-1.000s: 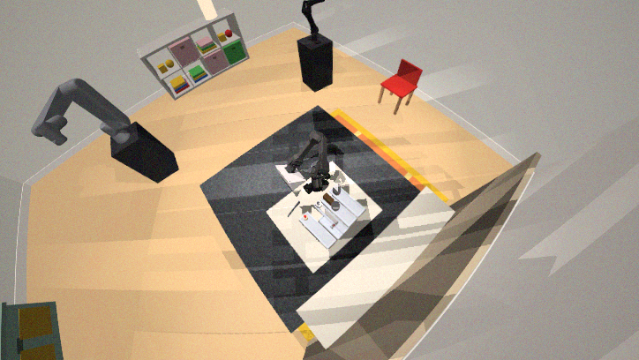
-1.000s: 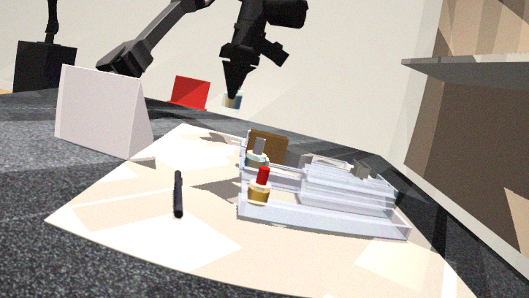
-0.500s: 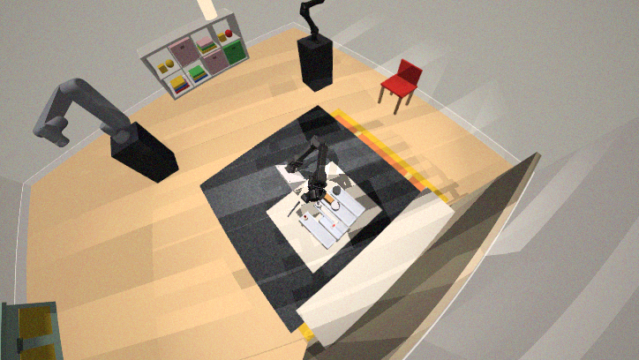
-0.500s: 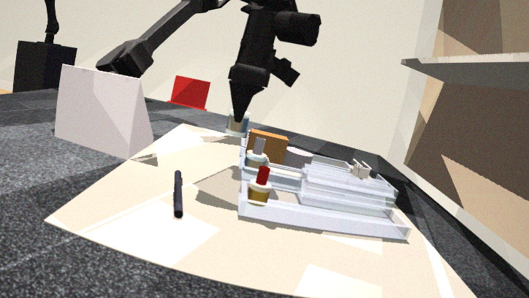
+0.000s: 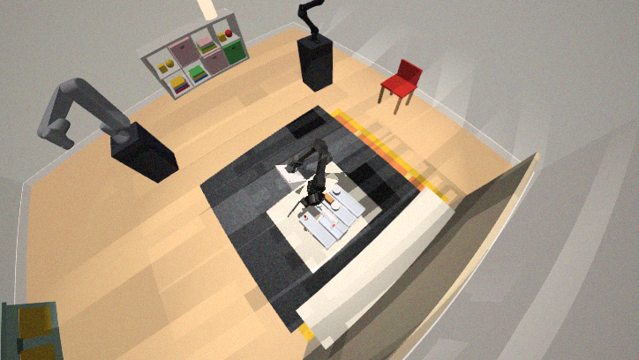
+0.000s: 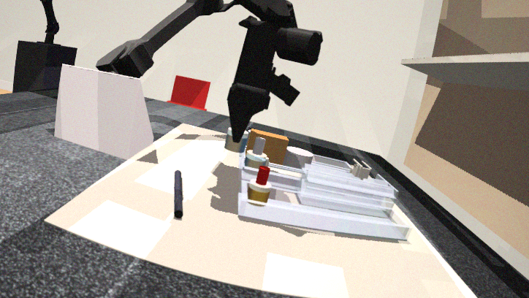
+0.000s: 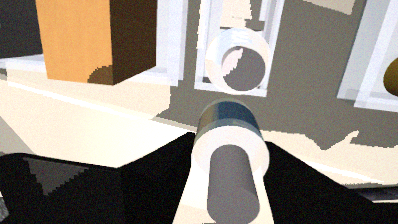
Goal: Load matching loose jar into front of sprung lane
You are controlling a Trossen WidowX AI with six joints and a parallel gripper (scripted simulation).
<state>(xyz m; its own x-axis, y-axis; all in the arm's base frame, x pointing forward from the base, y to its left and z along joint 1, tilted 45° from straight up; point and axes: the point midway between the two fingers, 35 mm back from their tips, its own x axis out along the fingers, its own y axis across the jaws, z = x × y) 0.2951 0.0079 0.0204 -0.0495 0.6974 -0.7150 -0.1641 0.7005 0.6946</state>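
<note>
My gripper tip is now 9 cm to the right of the brown box, 5 cm short of it and 3 cm above it. Also, from my gripper tip: dark pen: 15 cm to the right, 6 cm below, 5 cm behind.
</note>
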